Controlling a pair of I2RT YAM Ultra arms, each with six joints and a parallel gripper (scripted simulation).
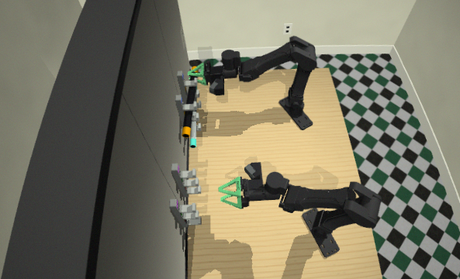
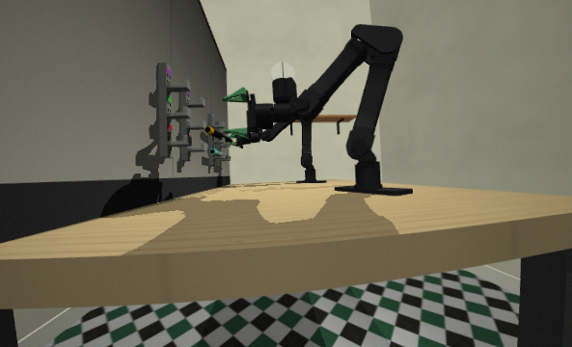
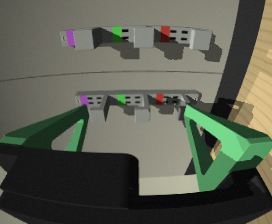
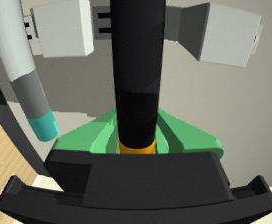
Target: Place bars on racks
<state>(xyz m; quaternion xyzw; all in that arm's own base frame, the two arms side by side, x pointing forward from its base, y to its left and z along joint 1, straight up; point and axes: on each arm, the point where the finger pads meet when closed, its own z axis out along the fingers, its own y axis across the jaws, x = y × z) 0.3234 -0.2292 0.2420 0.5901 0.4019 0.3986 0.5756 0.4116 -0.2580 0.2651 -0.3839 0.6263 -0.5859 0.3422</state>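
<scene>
The black bar lies 130 mm to the left of my right hand. From my right hand the other things lie so: pale bar (130 mm to the left, 100 mm below).
</scene>
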